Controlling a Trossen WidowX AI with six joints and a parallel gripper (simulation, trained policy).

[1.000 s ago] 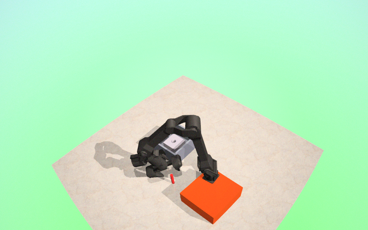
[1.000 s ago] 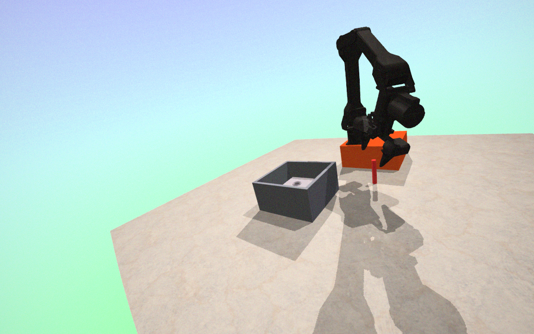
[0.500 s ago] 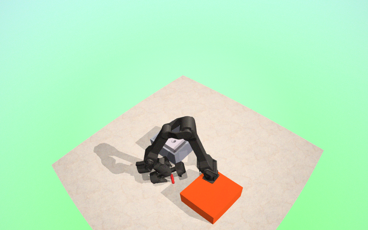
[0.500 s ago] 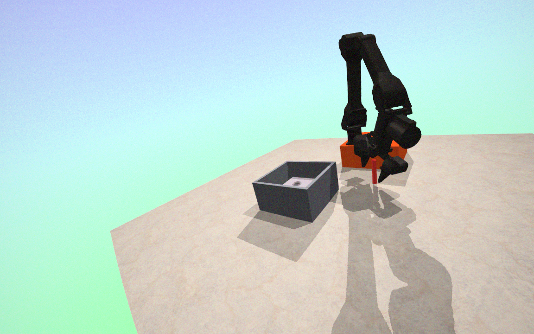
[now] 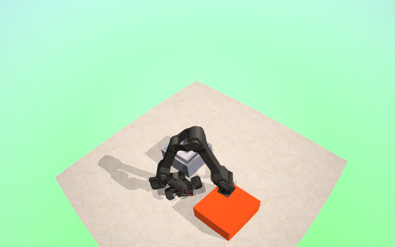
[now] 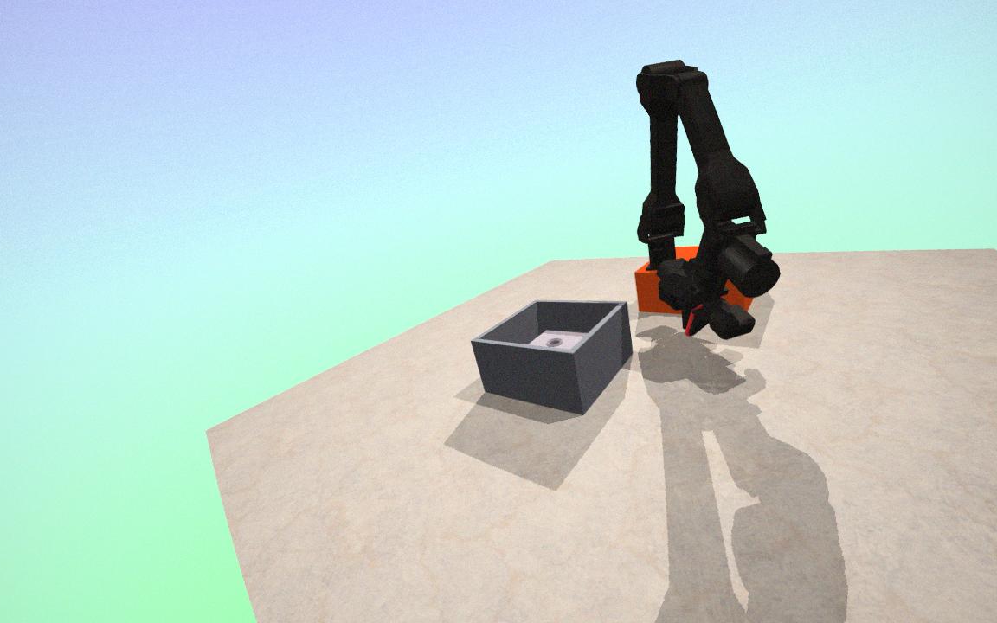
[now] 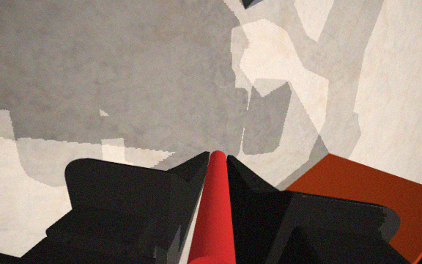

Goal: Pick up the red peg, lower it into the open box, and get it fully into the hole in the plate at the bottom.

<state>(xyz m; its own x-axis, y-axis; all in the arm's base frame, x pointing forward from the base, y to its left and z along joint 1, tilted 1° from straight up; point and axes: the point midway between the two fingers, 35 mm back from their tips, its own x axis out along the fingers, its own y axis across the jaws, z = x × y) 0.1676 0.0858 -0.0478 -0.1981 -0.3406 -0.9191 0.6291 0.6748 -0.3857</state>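
Right now my gripper tip is 30 mm below the red peg, 10 mm to the right of it and 10 mm short of it. From my gripper tip the other things lie so: pale plate: 180 mm to the right, 170 mm ahead, 40 mm above; grey box: 180 mm to the right, 170 mm ahead, 20 mm above.
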